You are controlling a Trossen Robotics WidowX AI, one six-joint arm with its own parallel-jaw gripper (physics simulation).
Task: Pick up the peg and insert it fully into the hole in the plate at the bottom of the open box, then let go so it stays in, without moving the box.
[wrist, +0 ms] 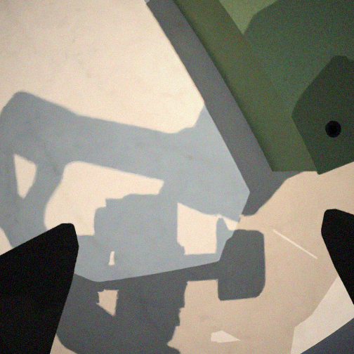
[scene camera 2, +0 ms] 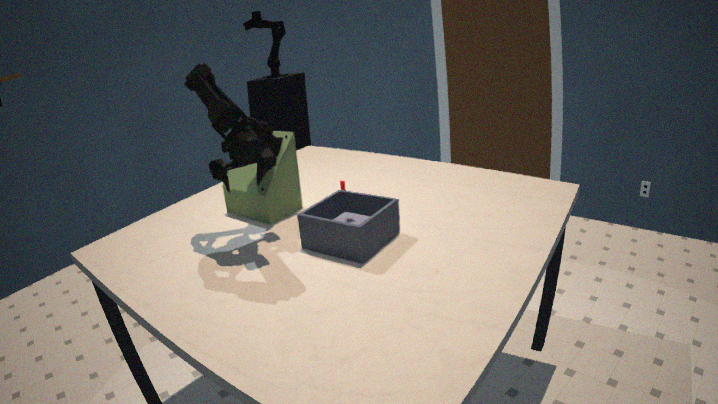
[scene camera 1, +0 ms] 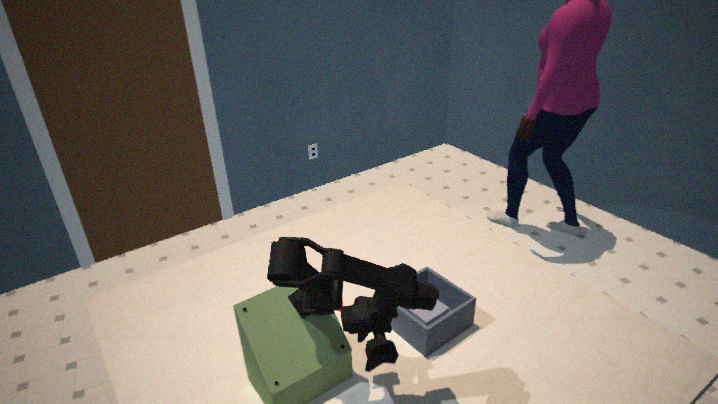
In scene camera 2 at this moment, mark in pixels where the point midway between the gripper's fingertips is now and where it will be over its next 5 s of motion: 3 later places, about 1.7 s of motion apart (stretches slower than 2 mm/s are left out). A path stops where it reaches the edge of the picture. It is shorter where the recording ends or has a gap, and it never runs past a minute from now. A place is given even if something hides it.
My gripper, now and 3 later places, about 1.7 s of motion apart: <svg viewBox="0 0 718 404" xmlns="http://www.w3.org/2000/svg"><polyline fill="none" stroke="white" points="243,188 264,176 331,181 337,185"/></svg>
